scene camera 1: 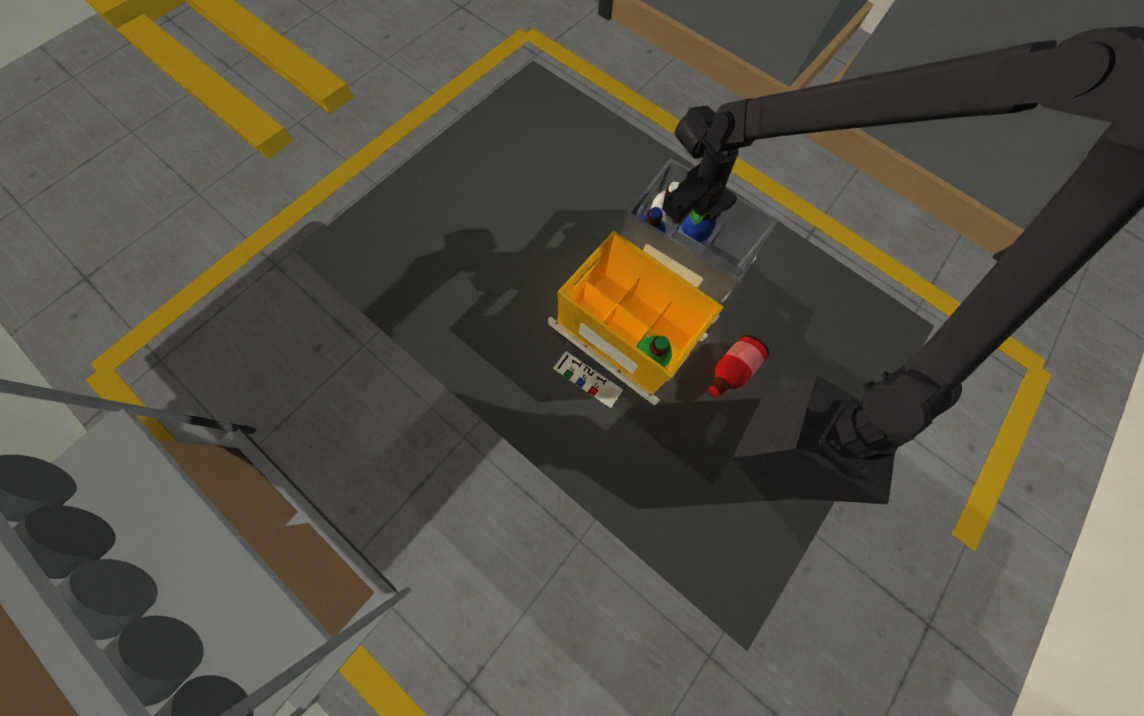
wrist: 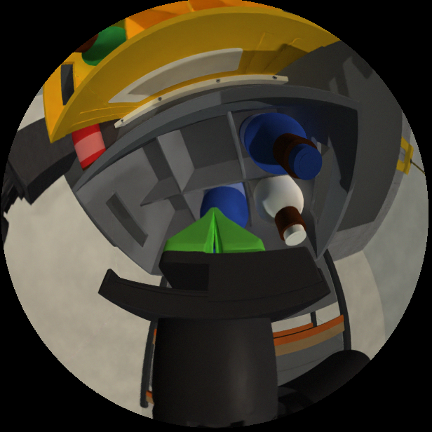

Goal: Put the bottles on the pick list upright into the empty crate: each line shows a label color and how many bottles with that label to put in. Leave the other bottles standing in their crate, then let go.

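Pixels of known places: gripper, fingertip midpoint: (scene camera 1: 696,222); arm's base, link origin: (scene camera 1: 852,438).
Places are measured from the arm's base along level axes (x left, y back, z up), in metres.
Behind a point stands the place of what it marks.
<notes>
My gripper (scene camera 1: 698,214) @[y -0.479, x -0.195, z -0.080 m] (wrist: 213,212) is shut and empty, its green fingertips together over the grey crate (scene camera 1: 717,276) @[y -0.361, x -0.119, z -0.072 m] (wrist: 342,145). A blue-label bottle (scene camera 1: 698,228) @[y -0.474, x -0.212, z -0.112 m] (wrist: 223,201) stands right by the fingertips, which hide its neck in the wrist view. Another blue-label bottle (scene camera 1: 652,217) @[y -0.551, x -0.124, z -0.068 m] (wrist: 265,142) and a white-label bottle (scene camera 1: 657,203) @[y -0.584, x -0.193, z -0.111 m] (wrist: 278,196) stand in the grey crate. A green-label bottle (scene camera 1: 652,347) @[y -0.351, x 0.094, z -0.079 m] (wrist: 107,46) stands in the yellow crate (scene camera 1: 569,314) @[y -0.524, x 0.153, z -0.113 m] (wrist: 200,32). A red-label bottle (scene camera 1: 739,364) @[y -0.199, x -0.045, z -0.151 m] (wrist: 89,143) lies on its side. The pick list (scene camera 1: 577,381) @[y -0.425, x 0.219, z -0.223 m] shows green 1, blue 2, red 1.
The two crates stand close together on the dark mat (scene camera 1: 506,151) @[y -1.030, x -0.100, z -0.225 m]. The red bottle lies between the yellow crate and the arm's base (scene camera 1: 809,439) @[y -0.056, x 0.062, z 0.012 m]. Dividers split both crates into compartments. A cart with dark cylinders (scene camera 1: 113,591) stands at the lower left.
</notes>
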